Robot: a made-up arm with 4 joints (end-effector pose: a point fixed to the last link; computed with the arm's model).
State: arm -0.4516 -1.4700 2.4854 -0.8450
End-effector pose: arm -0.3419 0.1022 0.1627 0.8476 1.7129 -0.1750
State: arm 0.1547 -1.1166 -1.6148 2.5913
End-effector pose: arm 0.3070 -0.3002 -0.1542 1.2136 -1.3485 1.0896
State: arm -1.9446 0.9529 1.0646 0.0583
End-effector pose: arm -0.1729 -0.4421 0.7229 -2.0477 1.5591 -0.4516
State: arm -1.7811 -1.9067 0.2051 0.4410
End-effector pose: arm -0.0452 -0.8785 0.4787 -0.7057 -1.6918 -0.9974
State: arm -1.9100 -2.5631 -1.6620 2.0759
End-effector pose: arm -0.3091 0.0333 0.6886 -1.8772 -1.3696 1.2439
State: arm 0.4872 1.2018 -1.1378 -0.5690
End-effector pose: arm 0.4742 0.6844 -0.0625 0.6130 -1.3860 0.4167
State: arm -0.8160 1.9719 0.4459 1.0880
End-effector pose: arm -0.2089 -0.7065 -0.3615 -0.2586 1.7293 0.8780
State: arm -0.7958 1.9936 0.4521 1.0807
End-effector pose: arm -0.2041 -0.7024 -0.3707 -0.2631 1.7322 0.9127
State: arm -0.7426 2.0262 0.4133 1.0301
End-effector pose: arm -0.1993 -0.6779 -0.4303 -0.2334 1.6943 1.0491
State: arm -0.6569 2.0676 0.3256 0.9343
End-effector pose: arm -0.1988 -0.6166 -0.5382 -0.1634 1.5917 1.2811
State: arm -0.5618 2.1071 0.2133 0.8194
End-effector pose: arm -0.2066 -0.5173 -0.6543 -0.0692 1.4298 1.5304
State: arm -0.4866 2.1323 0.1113 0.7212
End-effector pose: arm -0.2197 -0.4128 -0.7372 0.0198 1.2620 1.7140
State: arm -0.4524 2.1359 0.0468 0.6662
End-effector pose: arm -0.2300 -0.3484 -0.7752 0.0756 1.1566 1.7959
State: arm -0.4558 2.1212 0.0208 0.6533
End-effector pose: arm -0.2338 -0.3340 -0.7830 0.0951 1.1281 1.7979
